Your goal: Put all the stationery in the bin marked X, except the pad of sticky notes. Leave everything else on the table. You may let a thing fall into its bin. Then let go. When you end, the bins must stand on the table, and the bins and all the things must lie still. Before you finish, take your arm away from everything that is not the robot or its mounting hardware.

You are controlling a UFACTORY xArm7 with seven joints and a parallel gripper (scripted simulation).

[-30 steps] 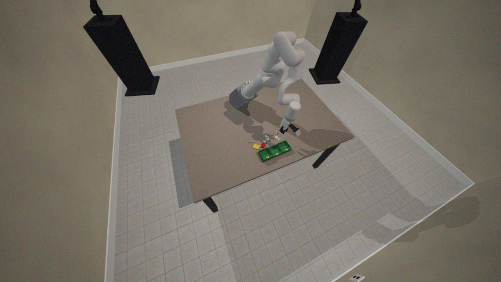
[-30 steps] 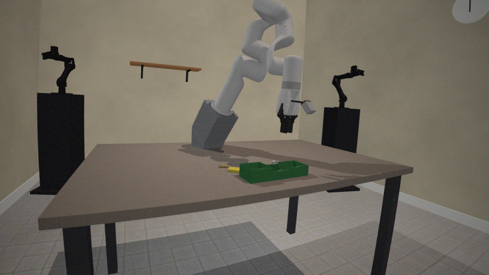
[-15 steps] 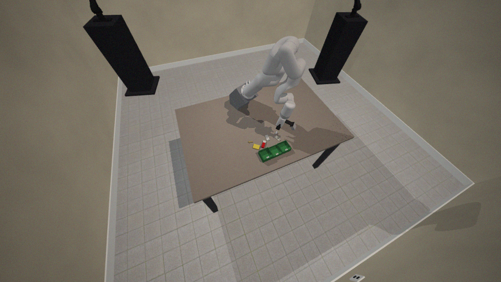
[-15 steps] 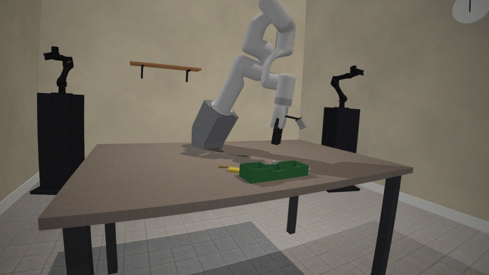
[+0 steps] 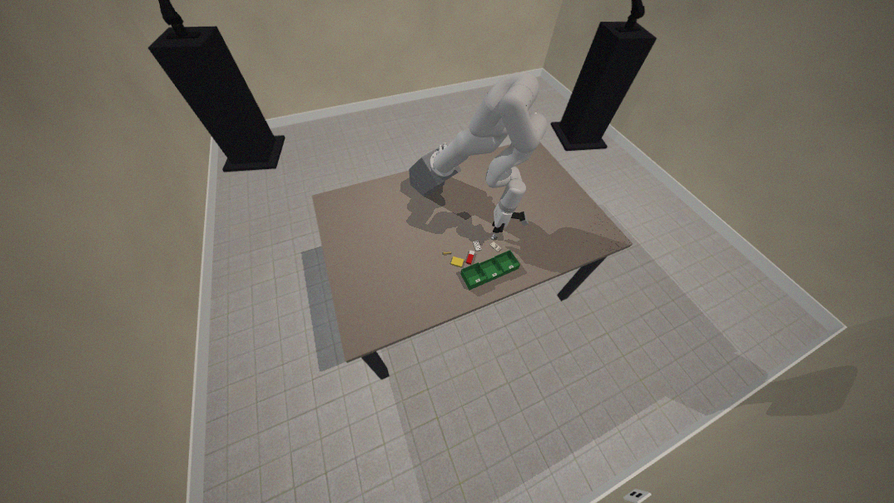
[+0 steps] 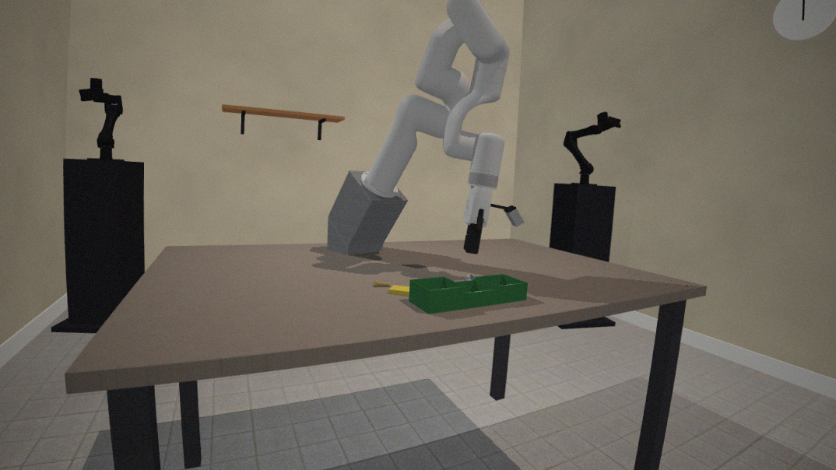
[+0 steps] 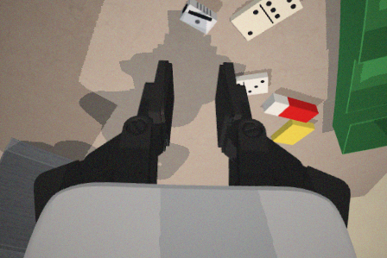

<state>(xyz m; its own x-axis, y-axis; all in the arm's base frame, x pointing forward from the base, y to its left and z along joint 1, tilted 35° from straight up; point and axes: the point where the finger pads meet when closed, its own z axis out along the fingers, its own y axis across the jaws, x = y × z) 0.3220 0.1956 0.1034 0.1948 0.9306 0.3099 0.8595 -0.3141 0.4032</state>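
The grey pencil sharpener is 90 mm below my hand. From my hand the other things lie so: green bin row 180 mm ahead, 60 mm to the right, 70 mm below; yellow sticky-note pad 110 mm ahead, 200 mm to the right, 90 mm below; red eraser 90 mm ahead, 130 mm to the right, 90 mm below.
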